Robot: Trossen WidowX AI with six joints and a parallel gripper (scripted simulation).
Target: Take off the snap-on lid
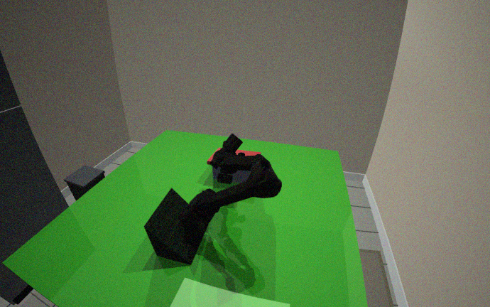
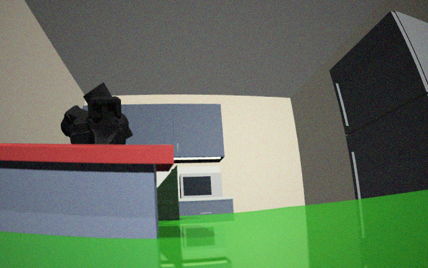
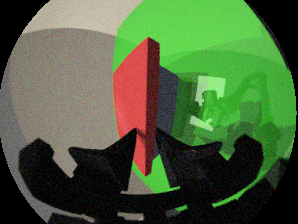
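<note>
My gripper tip is 8 cm short of the red lid and 1 cm to the right of it. The rest, counted from my gripper tip: blue-grey storage box (7 cm ahead, 5 cm below).
</note>
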